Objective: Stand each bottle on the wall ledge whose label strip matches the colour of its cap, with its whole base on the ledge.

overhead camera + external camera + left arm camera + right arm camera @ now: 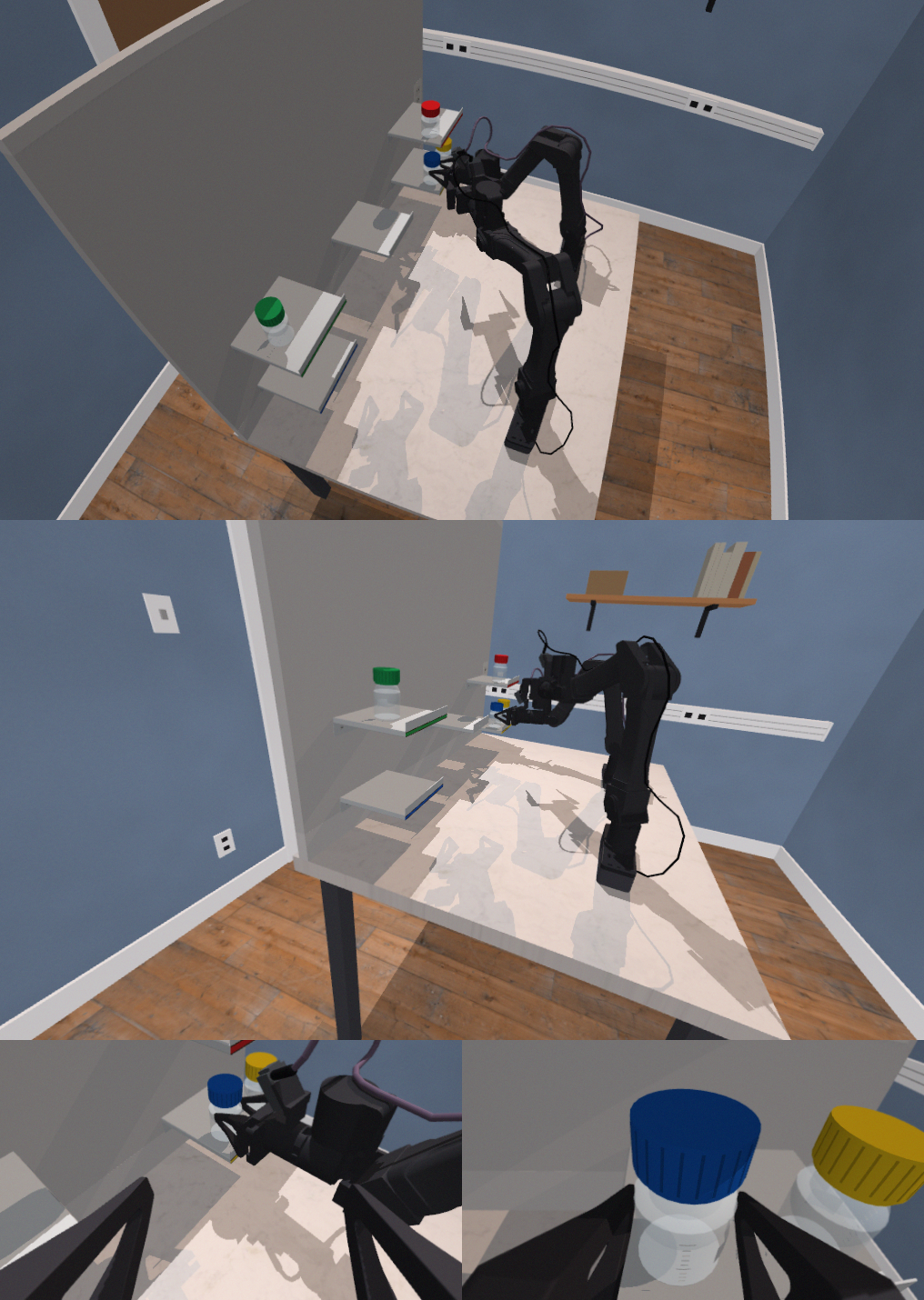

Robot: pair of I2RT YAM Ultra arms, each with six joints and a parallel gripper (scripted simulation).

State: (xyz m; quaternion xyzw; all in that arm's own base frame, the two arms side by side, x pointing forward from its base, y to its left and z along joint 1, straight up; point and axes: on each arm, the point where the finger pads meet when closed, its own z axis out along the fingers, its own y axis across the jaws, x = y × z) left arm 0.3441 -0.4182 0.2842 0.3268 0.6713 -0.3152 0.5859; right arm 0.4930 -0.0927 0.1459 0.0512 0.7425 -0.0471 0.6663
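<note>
Now: the yellow-capped bottle 1 cm ahead of my right hand, 10 cm to the right of it and 1 cm below it. From my right hand the other things lie so: blue-capped bottle (1 cm ahead, 1 cm below); then grey wall panel (15 cm ahead, 36 cm to the left, 28 cm above); then red-capped bottle (2 cm ahead, 18 cm above).
</note>
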